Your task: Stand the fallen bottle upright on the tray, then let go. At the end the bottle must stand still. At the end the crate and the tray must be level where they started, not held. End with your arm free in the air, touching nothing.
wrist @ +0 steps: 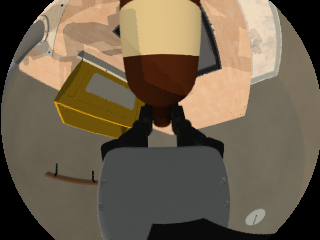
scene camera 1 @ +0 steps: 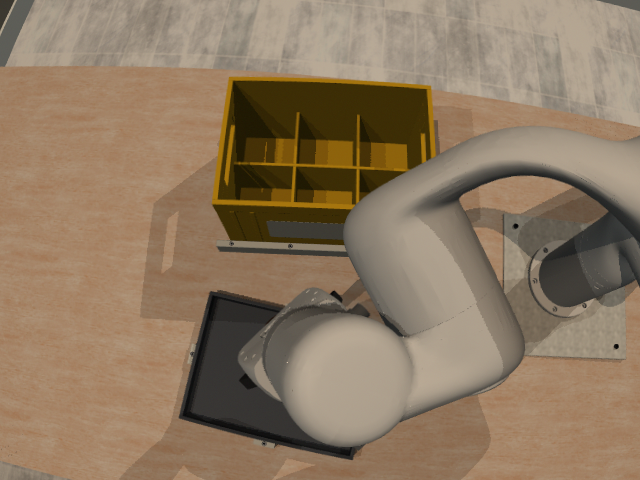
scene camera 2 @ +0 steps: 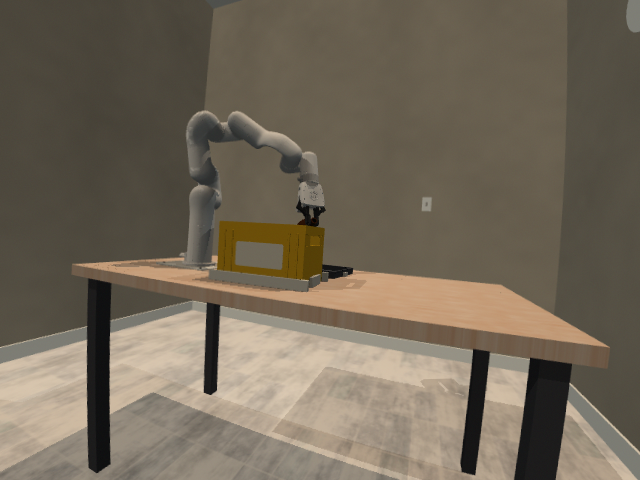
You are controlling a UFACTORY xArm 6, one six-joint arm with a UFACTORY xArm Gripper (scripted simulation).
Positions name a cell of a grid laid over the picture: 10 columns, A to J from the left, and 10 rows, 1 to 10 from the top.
I see my gripper (scene camera 1: E7), a dark tray (scene camera 1: D9) and a yellow crate (scene camera 1: G3).
The dark tray also shows in the wrist view (wrist: G3). The yellow crate is seen too in scene camera 2 (scene camera 2: E6). My gripper shows as well in the wrist view (wrist: F5) and in scene camera 2 (scene camera 2: E5).
